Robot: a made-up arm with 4 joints.
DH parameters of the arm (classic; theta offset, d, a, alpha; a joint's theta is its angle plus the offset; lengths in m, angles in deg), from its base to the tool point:
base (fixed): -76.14 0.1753 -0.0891 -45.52
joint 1: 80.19 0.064 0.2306 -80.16
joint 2: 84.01 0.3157 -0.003 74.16
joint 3: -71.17 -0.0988 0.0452 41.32
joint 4: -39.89 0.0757 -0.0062 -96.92
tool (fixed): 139.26 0.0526 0 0
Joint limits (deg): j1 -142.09..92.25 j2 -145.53..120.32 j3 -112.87..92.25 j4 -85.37..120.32
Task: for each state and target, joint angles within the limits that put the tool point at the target. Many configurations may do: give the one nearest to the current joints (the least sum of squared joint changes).
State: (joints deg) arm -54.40 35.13 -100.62 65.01
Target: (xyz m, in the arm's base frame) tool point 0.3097 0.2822 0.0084
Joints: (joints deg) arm -25.54 64.79 -98.49 60.59
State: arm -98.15 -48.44 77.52 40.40
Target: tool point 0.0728 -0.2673 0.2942
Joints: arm -142.09 -28.55 37.21 37.30
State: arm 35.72 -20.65 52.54 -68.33
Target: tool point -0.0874 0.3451 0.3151
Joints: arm 78.04 -11.24 8.04 -65.18
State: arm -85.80 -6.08 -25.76 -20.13
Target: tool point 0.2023 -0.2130 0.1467
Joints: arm -106.56 -36.00 25.10 12.78
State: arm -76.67 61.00 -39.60 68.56
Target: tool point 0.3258 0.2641 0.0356
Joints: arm -30.61 43.47 -32.46 110.46
